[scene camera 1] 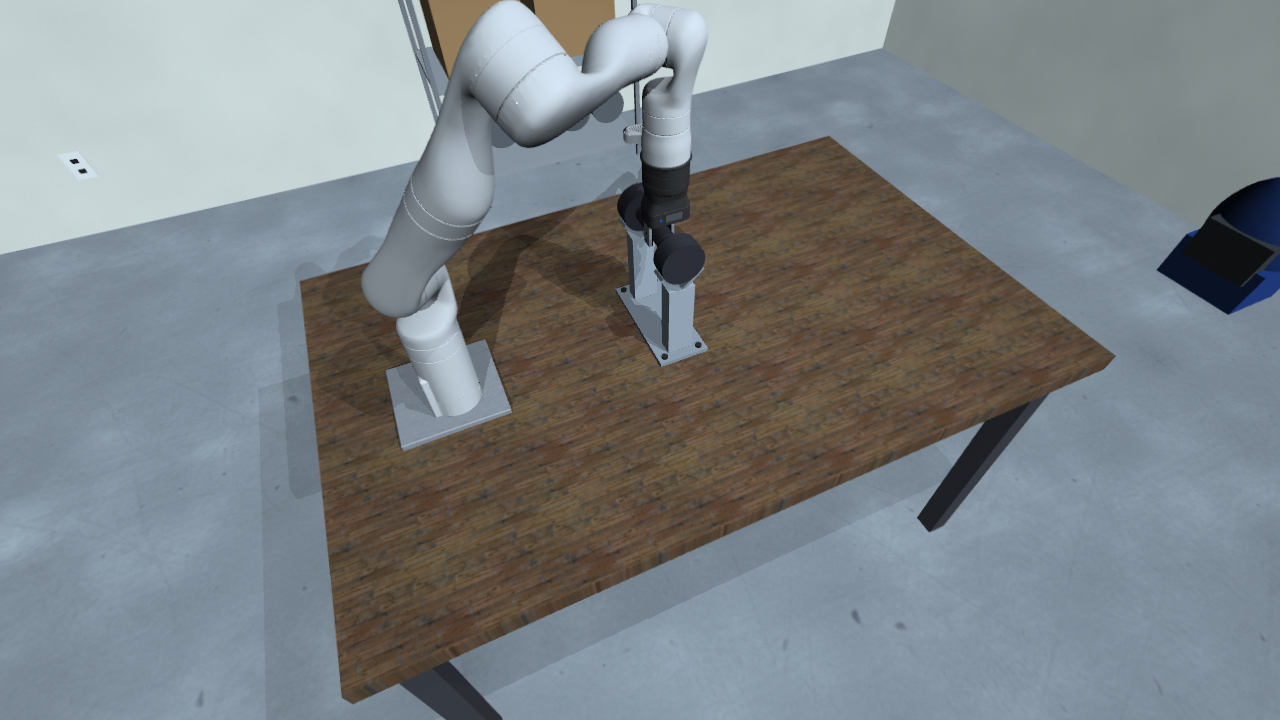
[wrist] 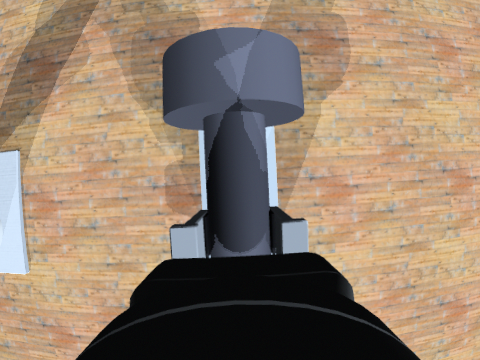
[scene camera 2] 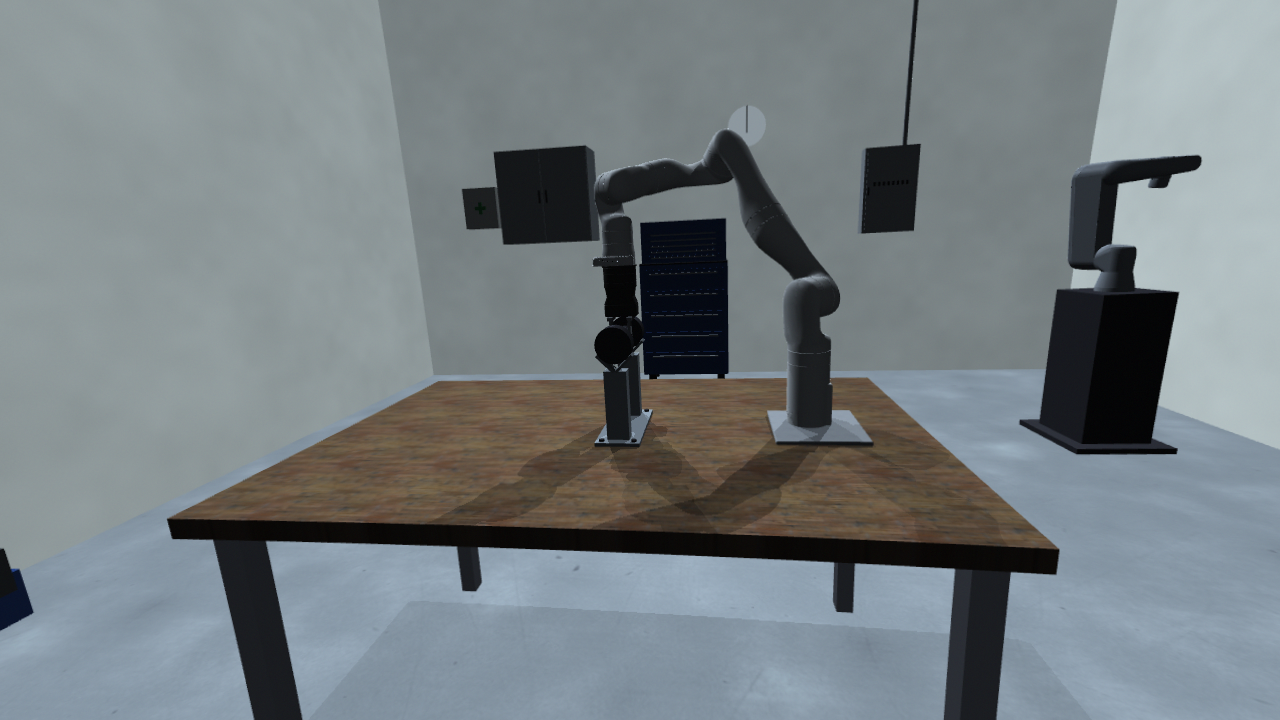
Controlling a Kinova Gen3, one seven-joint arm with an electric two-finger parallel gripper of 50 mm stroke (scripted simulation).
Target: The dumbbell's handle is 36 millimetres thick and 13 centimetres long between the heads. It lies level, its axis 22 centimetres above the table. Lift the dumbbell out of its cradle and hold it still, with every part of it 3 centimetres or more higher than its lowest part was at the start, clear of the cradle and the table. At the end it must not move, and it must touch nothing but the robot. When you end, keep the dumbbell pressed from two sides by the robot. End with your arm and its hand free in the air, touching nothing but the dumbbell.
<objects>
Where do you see a grey cradle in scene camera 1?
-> At 663,313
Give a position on a dark dumbbell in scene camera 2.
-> At 613,345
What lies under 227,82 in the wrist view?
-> A dark dumbbell.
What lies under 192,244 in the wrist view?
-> The gripper.
</objects>
